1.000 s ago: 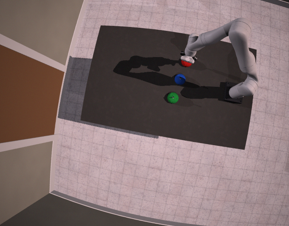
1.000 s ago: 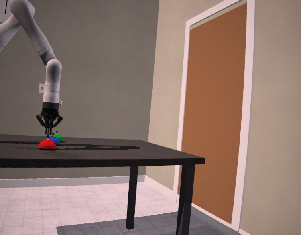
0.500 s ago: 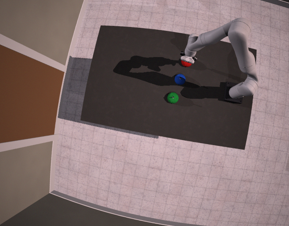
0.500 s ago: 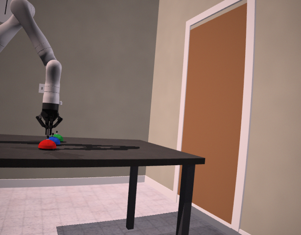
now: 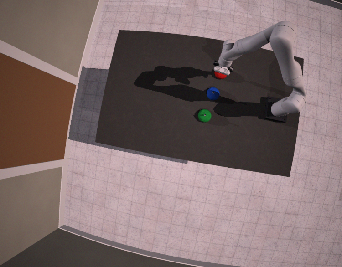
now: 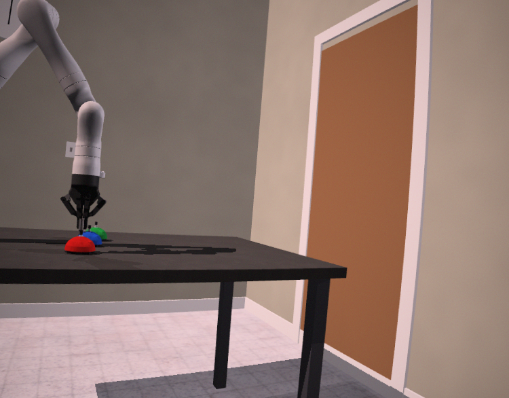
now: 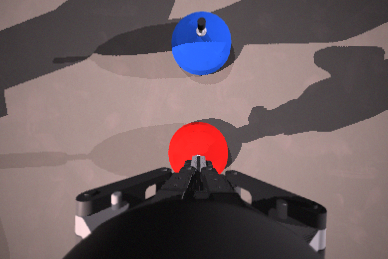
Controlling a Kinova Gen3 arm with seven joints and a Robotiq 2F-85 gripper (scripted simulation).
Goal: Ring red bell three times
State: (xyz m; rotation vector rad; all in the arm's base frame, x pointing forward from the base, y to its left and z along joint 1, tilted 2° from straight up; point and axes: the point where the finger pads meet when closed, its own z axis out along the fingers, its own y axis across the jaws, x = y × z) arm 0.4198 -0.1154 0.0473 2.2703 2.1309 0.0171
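My gripper is now 4 cm above the red bell. The rest, counted from my hand: blue bell: 1 cm ahead, 15 cm to the left, 4 cm below; then green bell: 2 cm ahead, 30 cm to the left, 4 cm below.
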